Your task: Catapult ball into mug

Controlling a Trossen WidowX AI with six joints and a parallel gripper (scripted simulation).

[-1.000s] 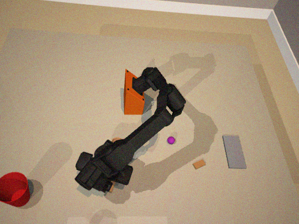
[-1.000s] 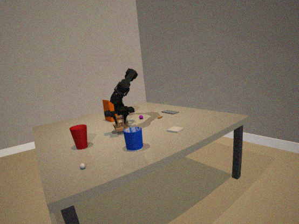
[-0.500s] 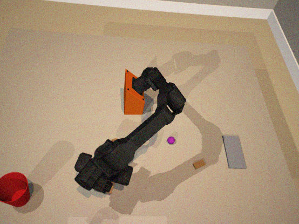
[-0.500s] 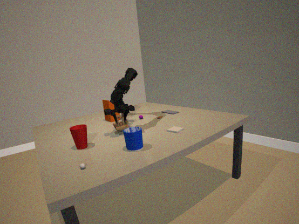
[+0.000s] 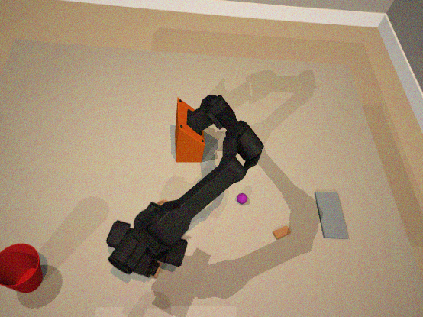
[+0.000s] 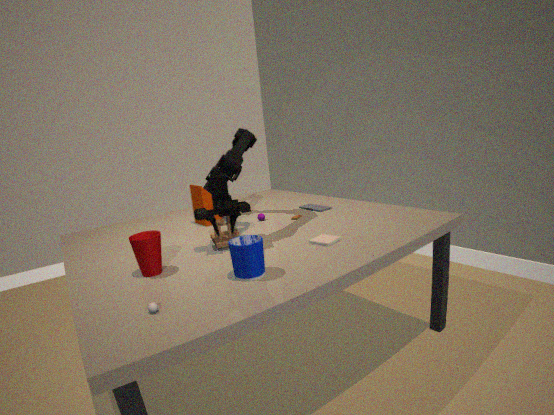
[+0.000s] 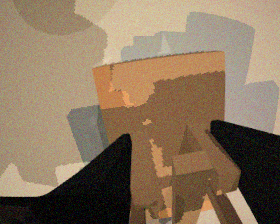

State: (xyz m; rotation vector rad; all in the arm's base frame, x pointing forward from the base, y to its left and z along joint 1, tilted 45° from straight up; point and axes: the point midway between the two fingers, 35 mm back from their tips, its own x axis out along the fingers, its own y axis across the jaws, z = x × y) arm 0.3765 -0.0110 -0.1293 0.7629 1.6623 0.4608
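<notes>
Right now the purple ball is 260 mm to the left of my gripper tip, 190 mm behind it and 20 mm below it. The rest, counted from my gripper tip: blue mug (280 mm ahead, 70 mm to the right, 10 mm below); red cup (280 mm to the right, 60 mm ahead, 10 mm below); wooden catapult (60 mm behind, 40 mm to the left, 20 mm above).
</notes>
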